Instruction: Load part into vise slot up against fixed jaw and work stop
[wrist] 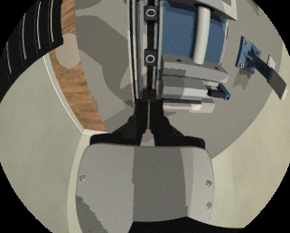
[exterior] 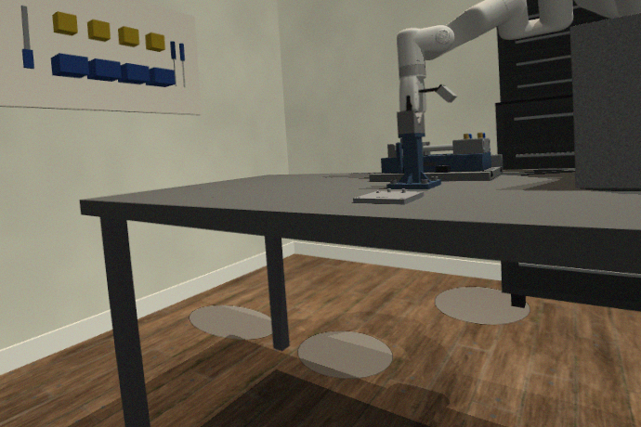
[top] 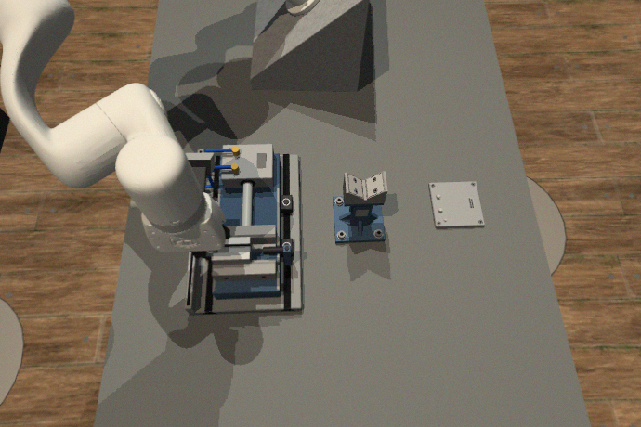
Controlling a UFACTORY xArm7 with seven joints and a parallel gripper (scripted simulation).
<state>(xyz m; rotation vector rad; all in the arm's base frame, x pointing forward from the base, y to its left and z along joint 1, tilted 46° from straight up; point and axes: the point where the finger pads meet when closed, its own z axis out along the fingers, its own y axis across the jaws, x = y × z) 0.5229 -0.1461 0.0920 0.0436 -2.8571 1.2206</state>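
Now: the part 5 cm to the left of my hand and 3 cm below it. Also, from my hand: moving jaw 6 cm to the left, 5 cm below, 4 cm behind; then fixed jaw 7 cm to the left, 5 cm below, 3 cm ahead; then work stop 11 cm to the left, 4 cm below, 1 cm behind.
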